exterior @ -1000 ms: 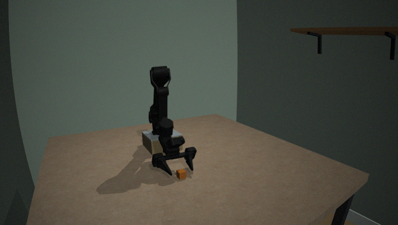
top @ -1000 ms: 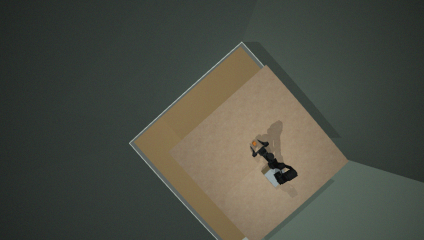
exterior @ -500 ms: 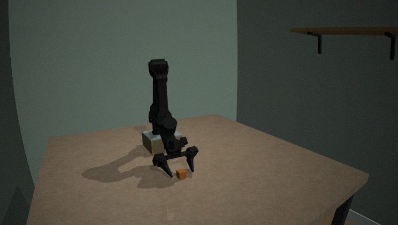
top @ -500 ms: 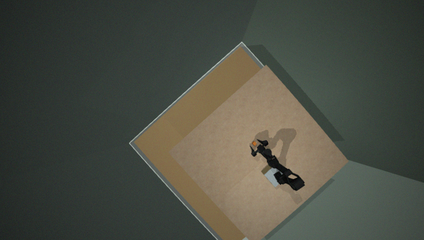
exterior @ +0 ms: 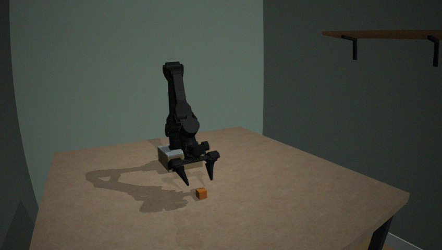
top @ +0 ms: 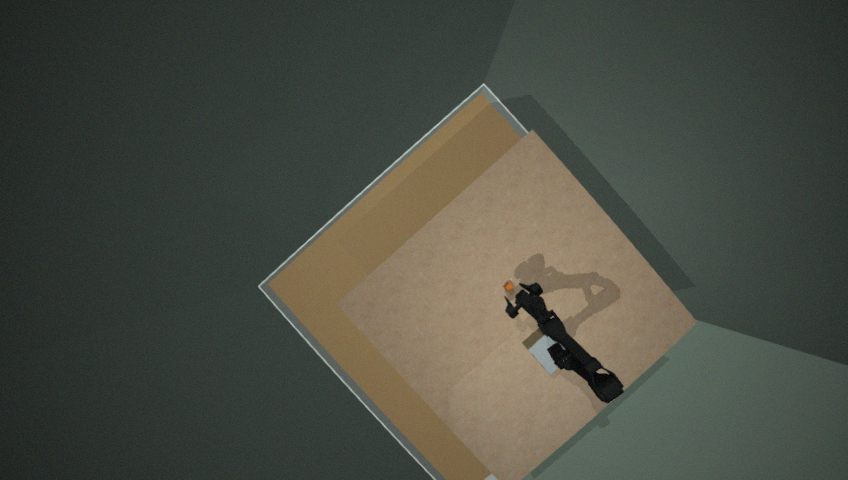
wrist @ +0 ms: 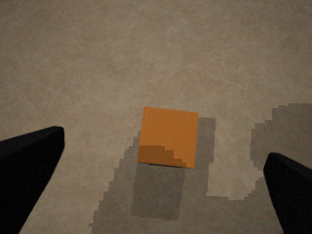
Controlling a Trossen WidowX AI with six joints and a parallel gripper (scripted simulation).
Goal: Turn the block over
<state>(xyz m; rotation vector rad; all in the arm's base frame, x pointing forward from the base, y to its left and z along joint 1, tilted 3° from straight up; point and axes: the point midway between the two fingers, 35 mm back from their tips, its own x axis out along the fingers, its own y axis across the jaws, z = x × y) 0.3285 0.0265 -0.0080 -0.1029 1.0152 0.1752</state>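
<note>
The orange block is 4 cm below my gripper tip.
</note>
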